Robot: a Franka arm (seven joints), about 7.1 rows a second.
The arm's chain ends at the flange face. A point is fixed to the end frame.
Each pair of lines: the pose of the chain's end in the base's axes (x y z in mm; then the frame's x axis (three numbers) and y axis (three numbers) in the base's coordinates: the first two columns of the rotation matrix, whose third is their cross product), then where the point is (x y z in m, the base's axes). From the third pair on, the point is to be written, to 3 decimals.
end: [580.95 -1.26 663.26 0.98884 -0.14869 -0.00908 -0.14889 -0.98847 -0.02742]
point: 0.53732 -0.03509 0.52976
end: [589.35 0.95 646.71 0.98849 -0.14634 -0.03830 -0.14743 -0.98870 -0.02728]
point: 0.54195 -0.03243 0.51438
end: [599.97 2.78 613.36 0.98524 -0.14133 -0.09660 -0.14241 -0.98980 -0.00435]
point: 0.545 -0.033 0.485
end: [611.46 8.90 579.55 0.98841 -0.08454 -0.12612 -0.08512 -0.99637 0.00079]
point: 0.555 -0.030 0.453
